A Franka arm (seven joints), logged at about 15 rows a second.
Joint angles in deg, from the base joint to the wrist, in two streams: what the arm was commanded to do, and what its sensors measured. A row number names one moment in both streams.
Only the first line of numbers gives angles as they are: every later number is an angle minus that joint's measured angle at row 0.
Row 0, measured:
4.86 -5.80 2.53 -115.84 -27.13 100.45 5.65
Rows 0 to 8, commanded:
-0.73 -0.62 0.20 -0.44 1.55 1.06 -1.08
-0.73 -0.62 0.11 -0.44 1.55 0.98 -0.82
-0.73 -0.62 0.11 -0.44 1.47 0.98 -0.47
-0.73 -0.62 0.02 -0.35 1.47 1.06 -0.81
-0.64 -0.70 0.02 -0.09 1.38 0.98 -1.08
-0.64 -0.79 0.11 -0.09 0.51 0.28 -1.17
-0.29 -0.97 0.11 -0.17 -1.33 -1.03 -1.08
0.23 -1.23 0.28 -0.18 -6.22 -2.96 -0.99
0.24 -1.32 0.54 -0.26 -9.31 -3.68 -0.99
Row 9, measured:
0.03 -0.07 0.06 0.00 -4.62 -1.30 -0.12
